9 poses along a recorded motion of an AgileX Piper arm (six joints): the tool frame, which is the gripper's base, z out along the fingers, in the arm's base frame.
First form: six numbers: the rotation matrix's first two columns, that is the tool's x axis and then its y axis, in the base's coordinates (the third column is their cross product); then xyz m.
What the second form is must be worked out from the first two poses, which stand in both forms.
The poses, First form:
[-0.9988, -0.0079, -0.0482, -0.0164, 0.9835, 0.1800, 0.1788, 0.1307, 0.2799]
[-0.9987, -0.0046, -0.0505, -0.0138, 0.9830, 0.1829, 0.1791, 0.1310, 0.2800]
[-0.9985, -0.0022, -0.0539, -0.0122, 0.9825, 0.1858, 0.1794, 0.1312, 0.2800]
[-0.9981, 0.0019, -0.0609, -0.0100, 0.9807, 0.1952, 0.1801, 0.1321, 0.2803]
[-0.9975, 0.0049, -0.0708, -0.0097, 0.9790, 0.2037, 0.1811, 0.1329, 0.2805]
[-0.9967, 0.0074, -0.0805, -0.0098, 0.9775, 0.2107, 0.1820, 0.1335, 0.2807]
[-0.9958, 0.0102, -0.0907, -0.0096, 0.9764, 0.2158, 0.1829, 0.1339, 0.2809]
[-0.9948, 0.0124, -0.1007, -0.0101, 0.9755, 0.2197, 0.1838, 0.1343, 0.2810]
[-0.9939, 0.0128, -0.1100, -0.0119, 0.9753, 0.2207, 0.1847, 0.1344, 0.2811]
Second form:
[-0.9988, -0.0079, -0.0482, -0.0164, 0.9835, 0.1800, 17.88, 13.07, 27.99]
[-0.9987, -0.0046, -0.0505, -0.0138, 0.9830, 0.1829, 17.91, 13.10, 28.00]
[-0.9985, -0.0022, -0.0539, -0.0122, 0.9825, 0.1858, 17.94, 13.12, 28.00]
[-0.9981, 0.0019, -0.0609, -0.0100, 0.9807, 0.1952, 18.01, 13.21, 28.03]
[-0.9975, 0.0049, -0.0708, -0.0097, 0.9790, 0.2037, 18.11, 13.29, 28.05]
[-0.9967, 0.0074, -0.0805, -0.0098, 0.9775, 0.2107, 18.20, 13.35, 28.07]
[-0.9958, 0.0102, -0.0907, -0.0096, 0.9764, 0.2158, 18.29, 13.39, 28.09]
[-0.9948, 0.0124, -0.1007, -0.0101, 0.9755, 0.2197, 18.38, 13.43, 28.10]
[-0.9939, 0.0128, -0.1100, -0.0119, 0.9753, 0.2207, 18.47, 13.44, 28.11]

